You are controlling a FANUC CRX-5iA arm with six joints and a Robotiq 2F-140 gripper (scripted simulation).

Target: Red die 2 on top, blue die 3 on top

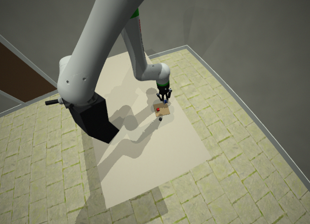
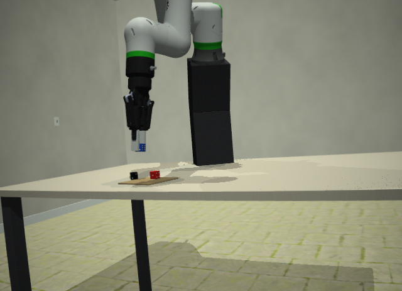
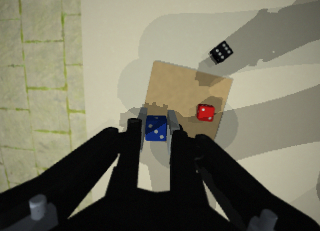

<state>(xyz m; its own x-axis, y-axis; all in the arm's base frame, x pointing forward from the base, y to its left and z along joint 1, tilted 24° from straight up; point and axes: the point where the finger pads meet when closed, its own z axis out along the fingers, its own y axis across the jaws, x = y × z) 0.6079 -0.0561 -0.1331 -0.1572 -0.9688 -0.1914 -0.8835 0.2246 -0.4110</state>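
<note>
The brown mat lies 13 cm below my hand and 3 cm behind it. The rest, counted from my hand: red die 12 cm below, 7 cm behind, 1 cm to the left; then blue die 2 cm below, 1 cm to the left; then black die 12 cm below, 10 cm behind, 9 cm to the right.
</note>
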